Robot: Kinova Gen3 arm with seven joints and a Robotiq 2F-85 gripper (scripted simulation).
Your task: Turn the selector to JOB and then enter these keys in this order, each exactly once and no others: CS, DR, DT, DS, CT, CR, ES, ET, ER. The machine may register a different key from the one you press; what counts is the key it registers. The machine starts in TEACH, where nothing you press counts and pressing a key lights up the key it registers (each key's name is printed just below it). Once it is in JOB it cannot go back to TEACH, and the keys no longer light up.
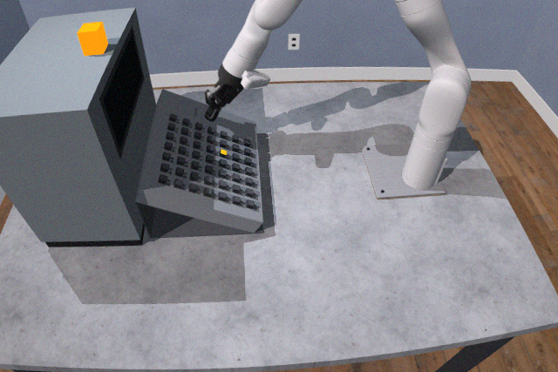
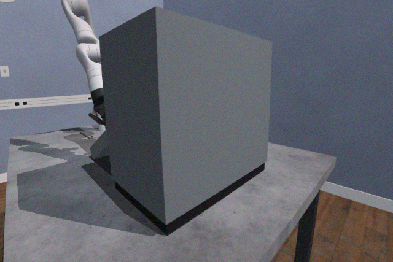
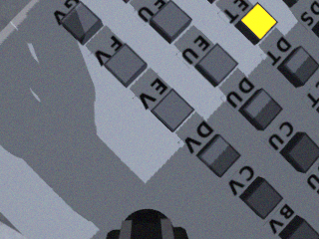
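Right now the black selector knob is 10 mm ahead of my hand and 10 mm below it. From my hand the other things lie so: key: 20 mm behind, 130 mm to the left, 40 mm below; sloped keypad: 30 mm ahead, 110 mm to the left, 60 mm below.
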